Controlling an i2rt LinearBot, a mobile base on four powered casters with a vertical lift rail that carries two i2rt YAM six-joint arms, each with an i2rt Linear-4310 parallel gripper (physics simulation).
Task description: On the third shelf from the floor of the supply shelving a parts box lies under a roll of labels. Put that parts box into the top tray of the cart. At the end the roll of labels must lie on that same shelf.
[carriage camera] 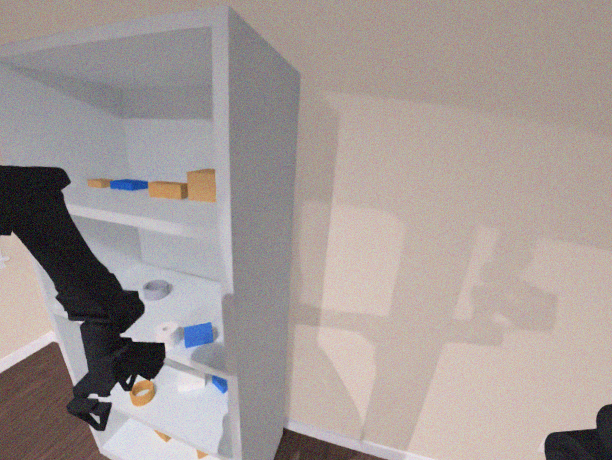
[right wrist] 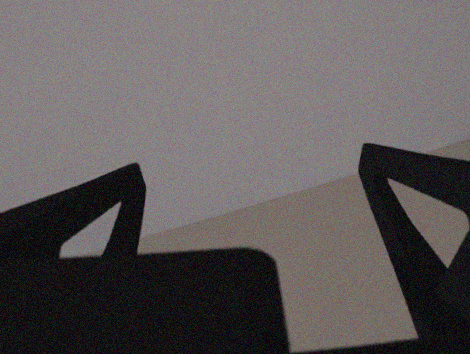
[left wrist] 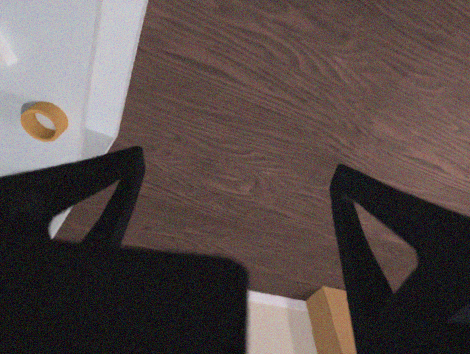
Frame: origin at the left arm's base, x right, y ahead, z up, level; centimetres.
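Where they show: left gripper, fingertip midpoint: (carriage camera: 115, 409) (left wrist: 238, 166); right gripper, fingertip midpoint: (right wrist: 250, 166).
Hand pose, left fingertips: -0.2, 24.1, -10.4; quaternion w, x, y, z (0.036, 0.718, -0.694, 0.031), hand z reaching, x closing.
Note:
Things, the pixels of their top centre, and the offset from my left fingertips, as dx, dy, dz.
- white roll, middle of its top: (carriage camera: 166, 328) -5.8, +33.6, -7.6
- tilted blue box, middle of its top: (carriage camera: 198, 330) +4.0, +35.7, -9.6
- grey ring, middle of its top: (carriage camera: 155, 285) -24.2, +62.0, -8.8
- orange ring, middle of its top: (left wrist: 40, 126) (carriage camera: 141, 388) -29.8, +47.0, -54.3
- white box, middle of its top: (carriage camera: 191, 376) -10.2, +55.6, -55.3
- blue piece, middle of its top: (carriage camera: 222, 378) +4.8, +55.3, -55.3
The supply shelving (carriage camera: 260, 225) (left wrist: 112, 65) stands at the left of the carriage view. On what looks like its third shelf from the floor are a white roll (carriage camera: 167, 334), a tilted blue box (carriage camera: 198, 335) and a grey ring (carriage camera: 157, 289). Whether a parts box lies under the white roll I cannot tell; the left arm partly hides this shelf. My left gripper (carriage camera: 115, 407) (left wrist: 238, 166) is open and empty, below that shelf's level and outside the shelving's front. My right gripper (right wrist: 250, 166) is open and empty, facing a plain wall. The cart does not show.
An orange ring (carriage camera: 142, 393) (left wrist: 45, 121), a white box (carriage camera: 191, 383) and a blue piece (carriage camera: 220, 384) are on the shelf below. Orange boxes (carriage camera: 168, 190) (carriage camera: 201, 185) and a blue one (carriage camera: 129, 185) stand on an upper shelf. A tan block (left wrist: 330, 317) shows behind the left gripper's finger.

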